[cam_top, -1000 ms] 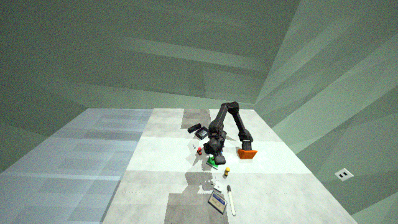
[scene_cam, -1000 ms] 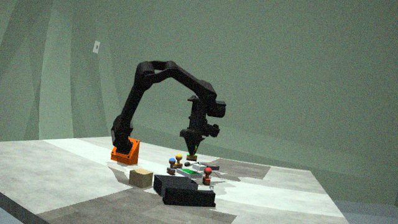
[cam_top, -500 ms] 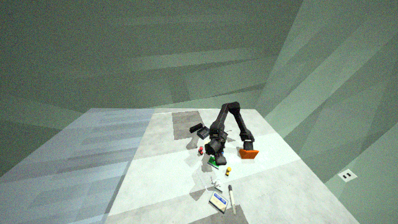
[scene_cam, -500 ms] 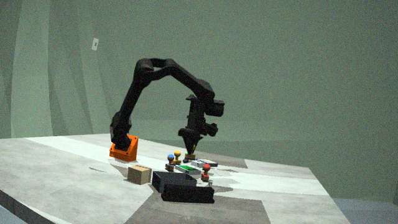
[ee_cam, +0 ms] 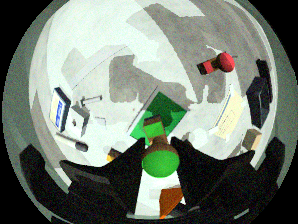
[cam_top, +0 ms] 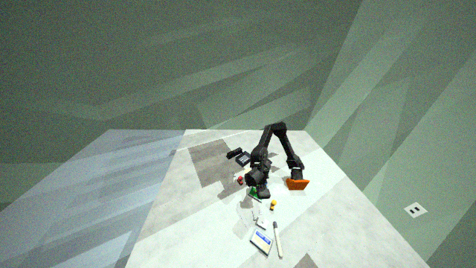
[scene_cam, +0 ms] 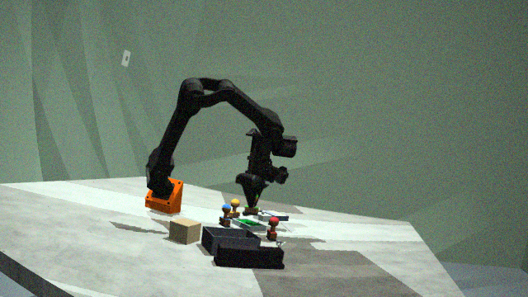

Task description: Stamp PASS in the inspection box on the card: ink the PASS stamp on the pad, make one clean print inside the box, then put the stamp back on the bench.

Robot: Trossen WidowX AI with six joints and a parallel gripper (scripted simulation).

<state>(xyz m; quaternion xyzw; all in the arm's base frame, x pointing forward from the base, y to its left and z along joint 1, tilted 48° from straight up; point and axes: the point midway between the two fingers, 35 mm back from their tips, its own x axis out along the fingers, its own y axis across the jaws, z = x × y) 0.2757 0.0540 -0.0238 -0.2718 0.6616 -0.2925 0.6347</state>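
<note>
Now: the green ink pad 60 mm below my gripper tip. From my gripper tip the other things lie so: green-knobbed stamp right at my gripper tip; blue-knobbed stamp 60 mm behind, 50 mm to the right, 40 mm below; yellow-knobbed stamp 80 mm behind, 70 mm to the left, 40 mm below.
</note>
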